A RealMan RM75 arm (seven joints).
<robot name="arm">
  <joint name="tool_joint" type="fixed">
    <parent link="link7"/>
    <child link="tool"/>
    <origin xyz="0 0 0"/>
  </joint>
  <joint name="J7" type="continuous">
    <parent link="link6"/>
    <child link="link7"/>
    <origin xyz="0 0 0.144"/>
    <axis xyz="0 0 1"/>
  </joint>
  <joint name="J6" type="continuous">
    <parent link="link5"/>
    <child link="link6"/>
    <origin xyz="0 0 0"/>
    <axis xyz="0 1 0"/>
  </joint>
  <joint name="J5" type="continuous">
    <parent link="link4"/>
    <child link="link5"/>
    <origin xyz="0 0 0.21"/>
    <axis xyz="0 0 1"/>
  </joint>
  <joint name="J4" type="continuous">
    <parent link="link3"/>
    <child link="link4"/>
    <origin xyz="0 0 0"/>
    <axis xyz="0 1 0"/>
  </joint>
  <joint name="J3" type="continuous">
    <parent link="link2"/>
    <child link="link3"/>
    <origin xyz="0 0 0.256"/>
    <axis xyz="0 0 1"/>
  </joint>
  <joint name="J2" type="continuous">
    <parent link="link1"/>
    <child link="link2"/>
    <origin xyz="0 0 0"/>
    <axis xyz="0 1 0"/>
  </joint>
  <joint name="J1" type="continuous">
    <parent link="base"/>
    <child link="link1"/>
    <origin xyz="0 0 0.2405"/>
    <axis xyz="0 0 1"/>
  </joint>
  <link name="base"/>
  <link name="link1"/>
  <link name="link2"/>
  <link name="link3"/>
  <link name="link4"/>
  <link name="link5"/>
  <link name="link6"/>
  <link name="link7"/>
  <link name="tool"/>
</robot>
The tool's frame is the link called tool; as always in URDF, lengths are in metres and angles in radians. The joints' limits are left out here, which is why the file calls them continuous.
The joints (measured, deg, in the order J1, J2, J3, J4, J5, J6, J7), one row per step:
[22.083 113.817 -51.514 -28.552 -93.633 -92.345 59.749]
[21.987 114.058 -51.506 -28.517 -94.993 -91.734 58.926]
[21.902 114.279 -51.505 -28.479 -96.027 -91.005 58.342]
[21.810 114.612 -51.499 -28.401 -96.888 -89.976 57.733]
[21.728 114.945 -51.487 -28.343 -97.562 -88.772 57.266]
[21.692 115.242 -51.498 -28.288 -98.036 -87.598 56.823]
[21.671 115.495 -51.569 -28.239 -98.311 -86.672 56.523]
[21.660 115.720 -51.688 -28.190 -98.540 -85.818 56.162]
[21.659 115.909 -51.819 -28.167 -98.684 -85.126 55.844]
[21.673 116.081 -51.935 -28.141 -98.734 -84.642 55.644]
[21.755 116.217 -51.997 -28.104 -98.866 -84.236 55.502]
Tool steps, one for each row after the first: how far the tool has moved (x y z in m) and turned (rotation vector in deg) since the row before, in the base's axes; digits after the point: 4 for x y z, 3 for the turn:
[0.0024 -0.0018 -0.0040 -0.347 -1.381 0.228]
[0.0022 -0.0011 -0.0034 -0.185 -1.155 -0.022]
[0.0022 -0.0007 -0.0040 0.037 -1.109 -0.219]
[0.0022 0.0000 -0.0036 0.199 -1.049 -0.415]
[0.0018 0.0004 -0.0031 0.305 -0.936 -0.364]
[0.0012 0.0004 -0.0026 0.223 -0.657 -0.300]
[0.0010 0.0003 -0.0024 0.213 -0.652 -0.177]
[0.0007 0.0004 -0.0020 0.188 -0.526 -0.089]
[0.0002 0.0003 -0.0017 0.117 -0.292 -0.066]
[0.0000 0.0005 -0.0014 0.046 -0.286 -0.020]

